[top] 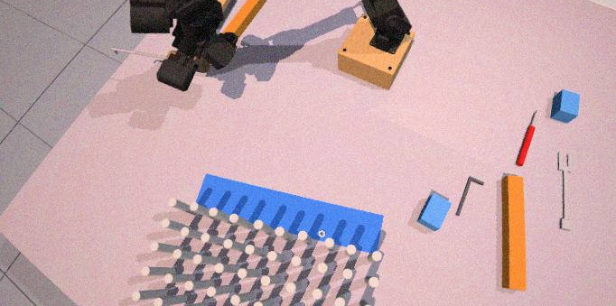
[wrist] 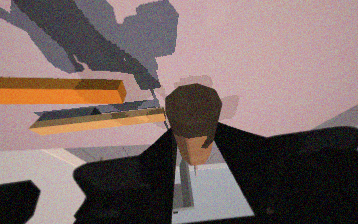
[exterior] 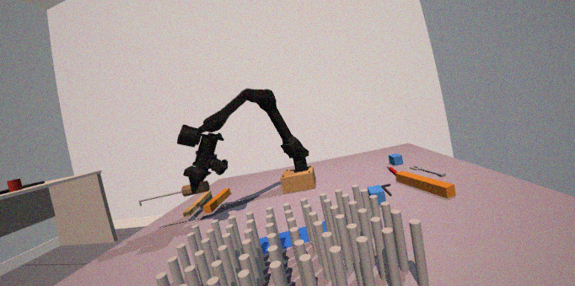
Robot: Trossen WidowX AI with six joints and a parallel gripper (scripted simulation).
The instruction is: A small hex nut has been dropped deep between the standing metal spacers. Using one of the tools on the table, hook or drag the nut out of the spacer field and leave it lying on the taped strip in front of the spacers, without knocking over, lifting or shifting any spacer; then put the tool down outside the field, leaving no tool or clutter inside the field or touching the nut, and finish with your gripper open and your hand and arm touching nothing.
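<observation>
My gripper tip is 30 mm short of the tool with brown wooden handle and 100 mm to the left of it. Round my gripper tip: blue taped strip (160 mm ahead, 330 mm to the left, 120 mm below); red screwdriver (260 mm behind, 730 mm to the left, 120 mm below); black hex key (70 mm behind, 660 mm to the left, 120 mm below).
</observation>
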